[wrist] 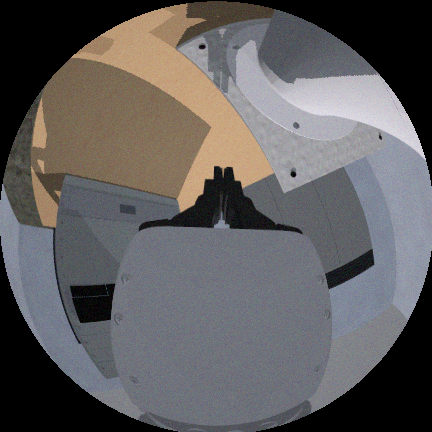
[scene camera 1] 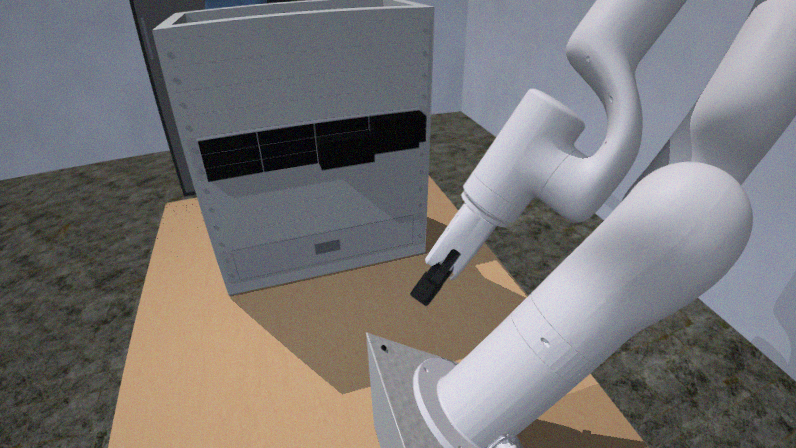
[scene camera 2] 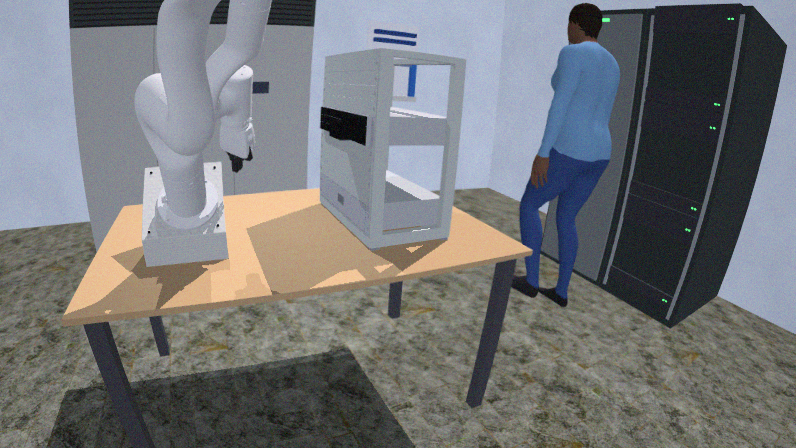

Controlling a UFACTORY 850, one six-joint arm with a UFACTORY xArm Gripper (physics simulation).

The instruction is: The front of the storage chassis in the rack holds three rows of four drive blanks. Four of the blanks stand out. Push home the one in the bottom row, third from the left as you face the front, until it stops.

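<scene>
The black chassis front (scene camera 1: 231, 158) (scene camera 2: 345, 126) (wrist: 92, 305) sits in the grey rack (scene camera 1: 192, 158) (scene camera 2: 378, 194). In scene camera 1 its two left columns look flush. In the third column a black block (scene camera 1: 347, 157) stands out over the lower rows, including the bottom-row place; the line between its blanks is too dark to tell. In the fourth column, dark blanks (scene camera 1: 396, 132) also stand out; their single edges are unclear. My gripper (scene camera 1: 421, 294) (scene camera 2: 236, 165) (wrist: 221, 179) is shut and empty, above the table in front of the rack, well apart from the blanks, pointing down.
The wooden table (scene camera 1: 167, 333) (scene camera 2: 289, 283) (wrist: 235, 150) bears the rack and the arm's base plate (scene camera 1: 403, 364) (scene camera 2: 186, 250) (wrist: 260, 125). A lower rack panel with a small dark label (scene camera 1: 327, 246) lies below the chassis. A person (scene camera 2: 584, 100) and dark cabinets (scene camera 2: 685, 166) stand beyond the table.
</scene>
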